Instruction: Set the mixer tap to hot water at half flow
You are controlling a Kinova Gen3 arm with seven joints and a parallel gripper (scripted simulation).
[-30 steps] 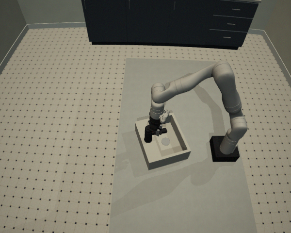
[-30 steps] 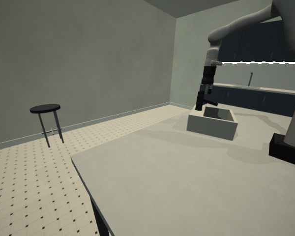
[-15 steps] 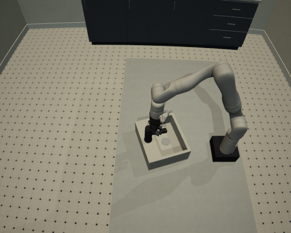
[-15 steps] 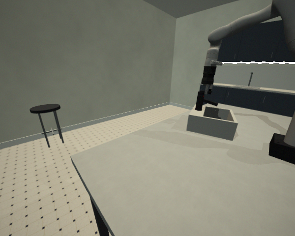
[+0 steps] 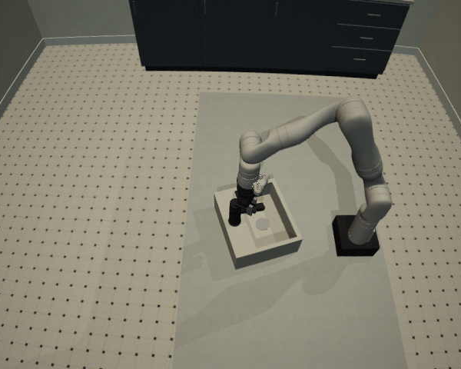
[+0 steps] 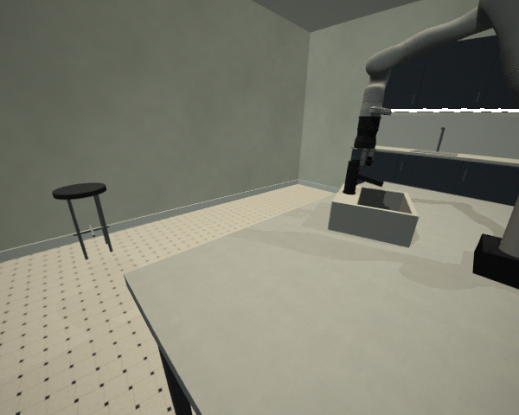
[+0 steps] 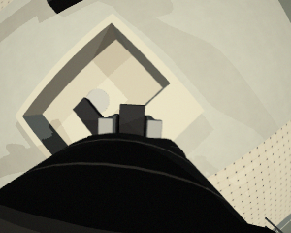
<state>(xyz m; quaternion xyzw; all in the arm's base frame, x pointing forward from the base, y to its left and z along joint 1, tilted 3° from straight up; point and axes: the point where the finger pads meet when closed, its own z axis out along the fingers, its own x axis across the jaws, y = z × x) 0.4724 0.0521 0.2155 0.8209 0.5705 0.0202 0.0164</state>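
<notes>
My hand is 20 mm short of the lever and 10 mm to the left of it. Round my hand: sink basin 40 mm behind, 70 mm to the right, 240 mm below.
</notes>
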